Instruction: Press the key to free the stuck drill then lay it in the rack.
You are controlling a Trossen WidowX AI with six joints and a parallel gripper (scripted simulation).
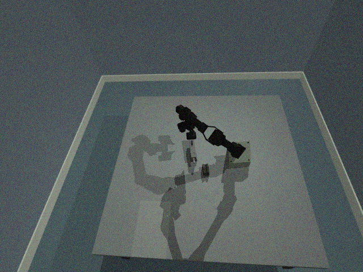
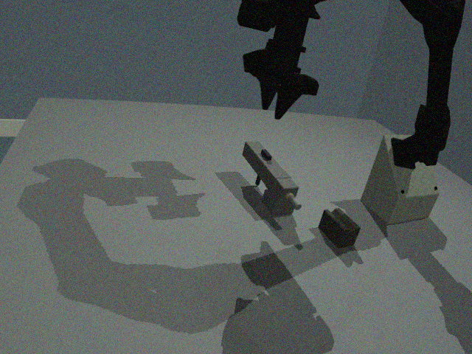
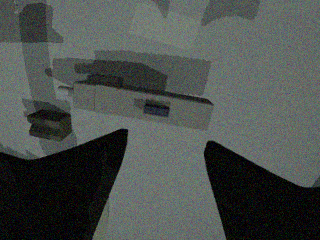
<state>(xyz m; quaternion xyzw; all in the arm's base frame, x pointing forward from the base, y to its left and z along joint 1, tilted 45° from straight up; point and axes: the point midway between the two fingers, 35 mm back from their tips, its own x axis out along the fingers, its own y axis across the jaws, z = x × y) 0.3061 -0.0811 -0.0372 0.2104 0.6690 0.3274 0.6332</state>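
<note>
Right now the drill is 120 mm below my gripper tip, 90 mm to the left of it and 20 mm behind it. Round my gripper tip: dark boxy rack (190 mm to the left, 150 mm below, 110 mm behind); then dark key (120 mm below, 10 mm behind); then grey holder block (120 mm below, 30 mm to the left, 10 mm behind).
</note>
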